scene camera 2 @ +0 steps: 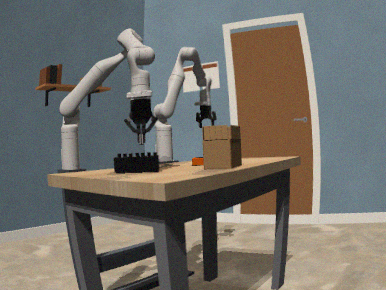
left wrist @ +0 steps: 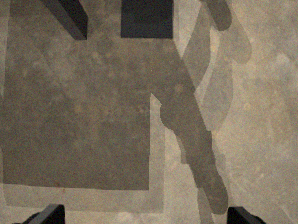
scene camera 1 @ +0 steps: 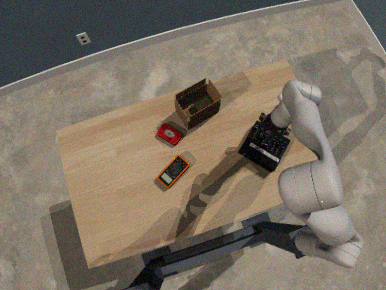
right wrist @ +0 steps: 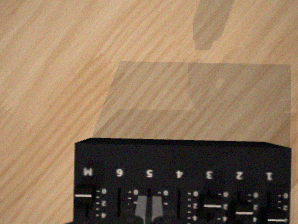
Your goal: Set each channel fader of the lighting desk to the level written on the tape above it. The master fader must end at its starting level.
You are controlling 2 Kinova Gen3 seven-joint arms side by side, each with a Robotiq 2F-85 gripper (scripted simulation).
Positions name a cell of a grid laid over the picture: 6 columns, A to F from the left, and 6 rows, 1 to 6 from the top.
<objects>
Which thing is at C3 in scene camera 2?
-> My right gripper.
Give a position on a cardboard box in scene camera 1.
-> At C3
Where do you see a cardboard box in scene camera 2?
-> D4
</objects>
